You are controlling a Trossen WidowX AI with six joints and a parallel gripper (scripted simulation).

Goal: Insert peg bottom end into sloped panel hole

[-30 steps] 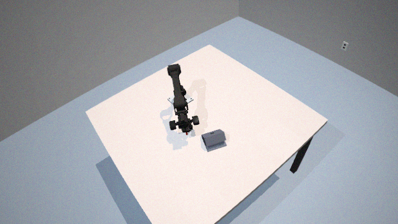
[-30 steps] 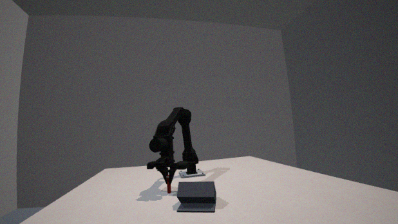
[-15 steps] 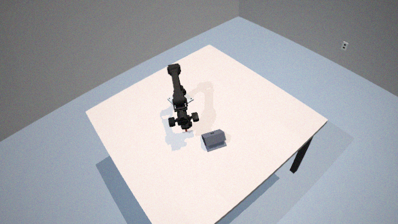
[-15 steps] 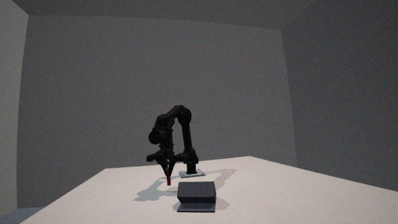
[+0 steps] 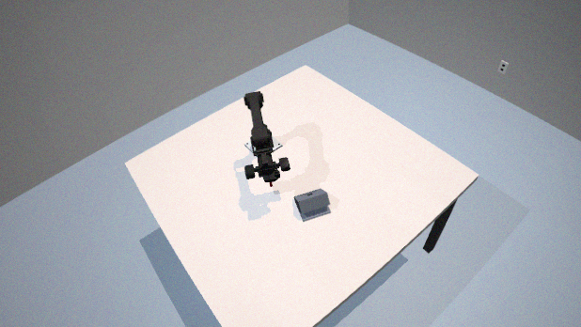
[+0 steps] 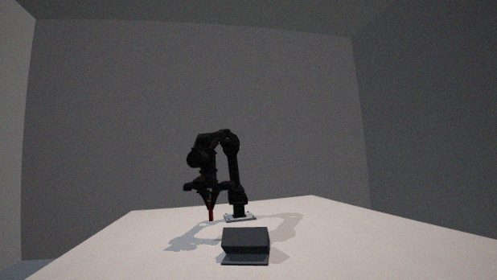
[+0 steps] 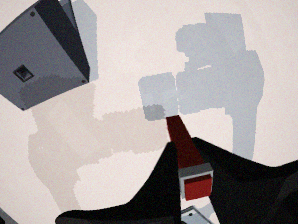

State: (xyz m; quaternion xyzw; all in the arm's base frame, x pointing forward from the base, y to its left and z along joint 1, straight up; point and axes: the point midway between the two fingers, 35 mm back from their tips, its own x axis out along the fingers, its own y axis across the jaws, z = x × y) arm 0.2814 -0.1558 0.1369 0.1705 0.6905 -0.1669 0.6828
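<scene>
Now: the dark grey sloped panel 160 mm ahead of my gripper tip, 100 mm to the left of it and 80 mm below it. Also, from my gripper tip: peg: 20 mm above.
</scene>
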